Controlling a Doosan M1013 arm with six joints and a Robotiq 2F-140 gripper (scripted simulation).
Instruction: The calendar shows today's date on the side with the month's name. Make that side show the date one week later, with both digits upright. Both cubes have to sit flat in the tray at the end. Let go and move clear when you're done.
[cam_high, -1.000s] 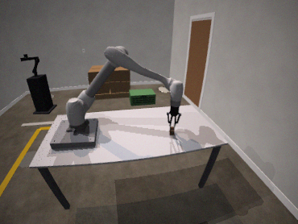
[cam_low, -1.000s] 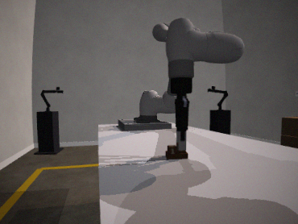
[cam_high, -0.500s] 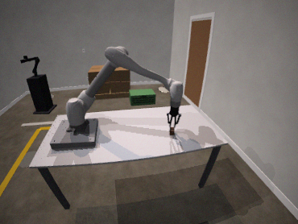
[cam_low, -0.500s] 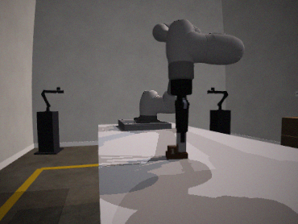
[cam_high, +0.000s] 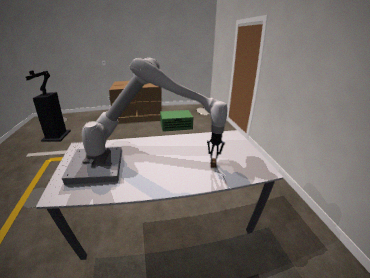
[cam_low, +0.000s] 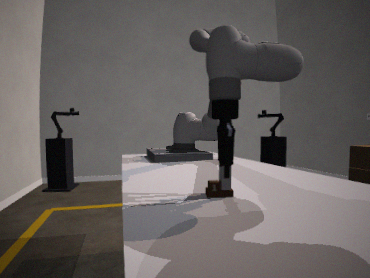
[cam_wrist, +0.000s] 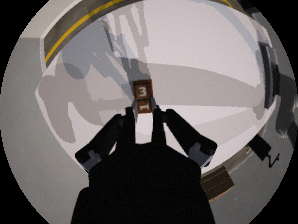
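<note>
The brown tray lies 20 mm to the right of my hand and 40 mm below it.
</note>
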